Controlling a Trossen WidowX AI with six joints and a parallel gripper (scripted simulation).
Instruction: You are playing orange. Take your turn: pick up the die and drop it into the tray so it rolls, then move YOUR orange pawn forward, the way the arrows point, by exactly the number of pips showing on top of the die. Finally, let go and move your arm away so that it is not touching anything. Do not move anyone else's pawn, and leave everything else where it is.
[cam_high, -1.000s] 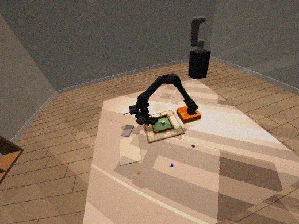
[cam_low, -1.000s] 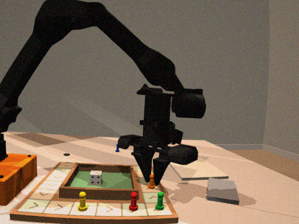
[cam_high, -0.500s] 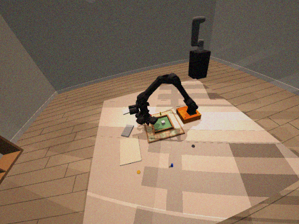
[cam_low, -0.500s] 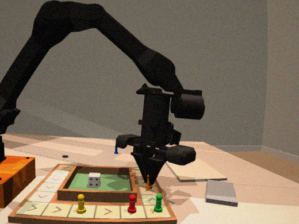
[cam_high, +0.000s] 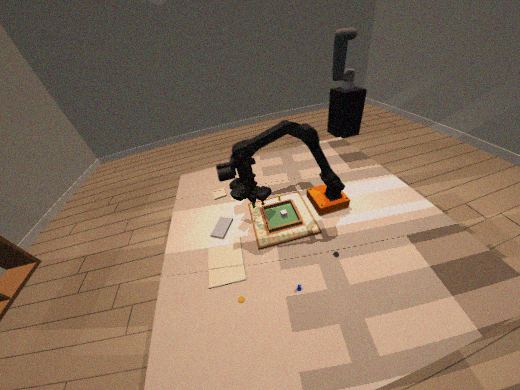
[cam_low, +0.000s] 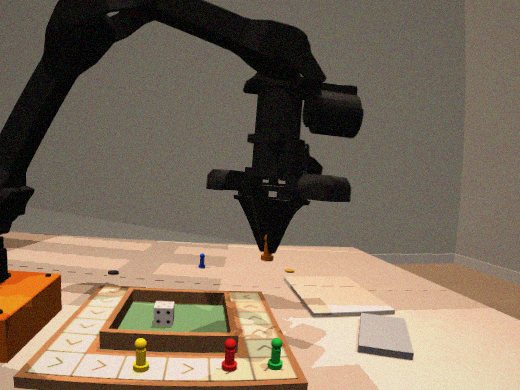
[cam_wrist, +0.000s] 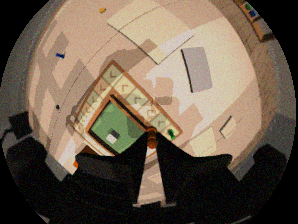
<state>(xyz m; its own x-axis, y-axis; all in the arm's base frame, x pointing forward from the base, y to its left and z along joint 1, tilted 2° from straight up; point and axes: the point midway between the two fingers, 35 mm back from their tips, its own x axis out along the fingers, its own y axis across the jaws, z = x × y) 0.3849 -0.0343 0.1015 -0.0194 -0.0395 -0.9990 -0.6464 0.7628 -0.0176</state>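
The die is 13 cm behind my gripper tip, 10 cm below it and 3 cm to the left of it. Round my gripper tip: orange pawn: 1 cm above; red pawn: 9 cm below, 8 cm to the right, 5 cm behind; green pawn: 9 cm to the right, 9 cm below.
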